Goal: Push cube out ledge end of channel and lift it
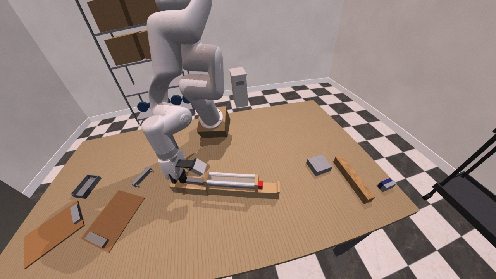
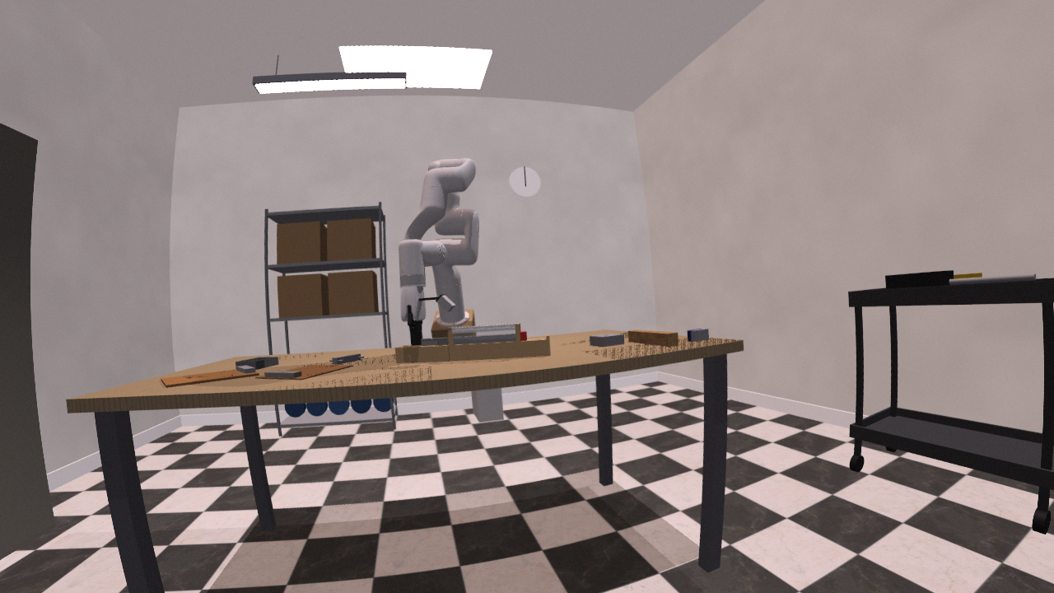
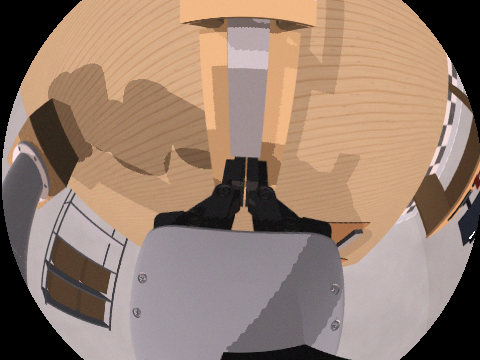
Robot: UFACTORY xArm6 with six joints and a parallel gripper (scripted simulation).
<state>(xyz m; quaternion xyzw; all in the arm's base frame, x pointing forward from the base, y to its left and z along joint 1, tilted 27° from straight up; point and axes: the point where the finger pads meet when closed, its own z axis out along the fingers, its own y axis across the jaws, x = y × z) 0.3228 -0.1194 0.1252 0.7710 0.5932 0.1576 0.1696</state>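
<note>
Now: hand 300 mm to the right of the red cube, 80 mm short of it and 10 mm above it. Round my hand: channel (190 mm to the left, 50 mm ahead, 10 mm below); grey handle piece (230 mm to the right, 90 mm behind, 60 mm below); grey tray (530 mm to the right, 80 mm behind, 60 mm below).
</note>
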